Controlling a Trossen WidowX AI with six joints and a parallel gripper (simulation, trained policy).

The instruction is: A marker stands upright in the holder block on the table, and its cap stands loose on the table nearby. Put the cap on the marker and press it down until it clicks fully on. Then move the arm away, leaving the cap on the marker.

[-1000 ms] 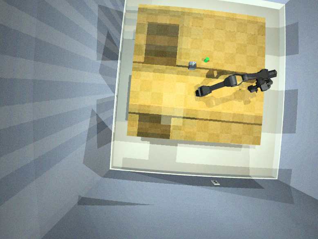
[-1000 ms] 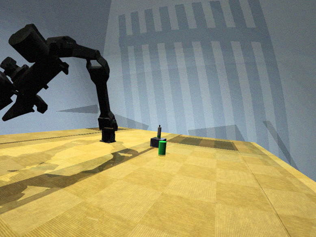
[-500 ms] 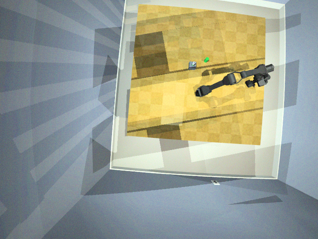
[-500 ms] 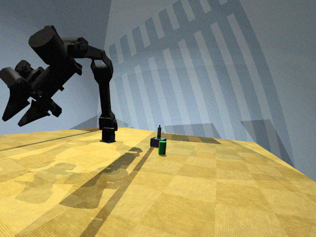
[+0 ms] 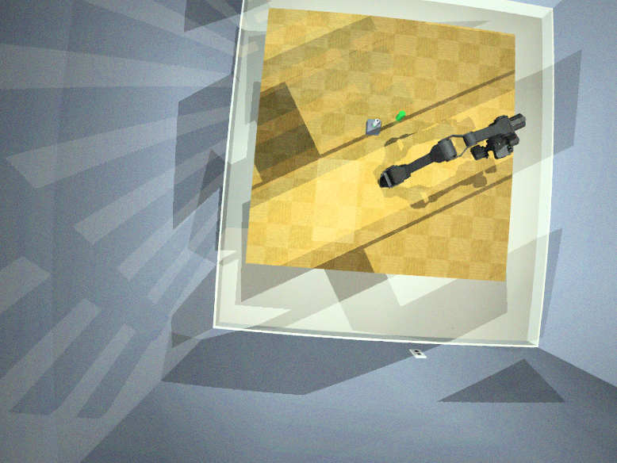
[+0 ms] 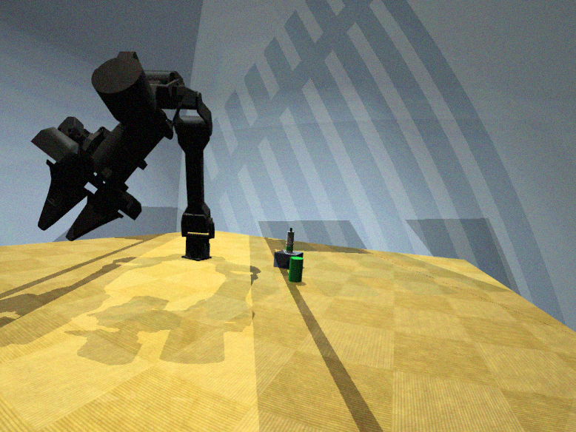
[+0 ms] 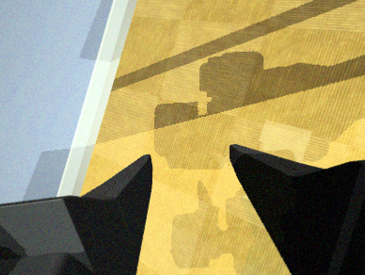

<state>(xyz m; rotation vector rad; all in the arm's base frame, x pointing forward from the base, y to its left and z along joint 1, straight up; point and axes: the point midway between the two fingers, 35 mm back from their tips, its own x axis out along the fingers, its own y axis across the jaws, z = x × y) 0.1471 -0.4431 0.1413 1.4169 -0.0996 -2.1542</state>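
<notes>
The green cap is 420 mm to the left of my gripper tip, 180 mm ahead of it and 90 mm below it. Also, from my gripper tip: grey holder block: 550 mm to the left, 110 mm ahead, 90 mm below.
</notes>
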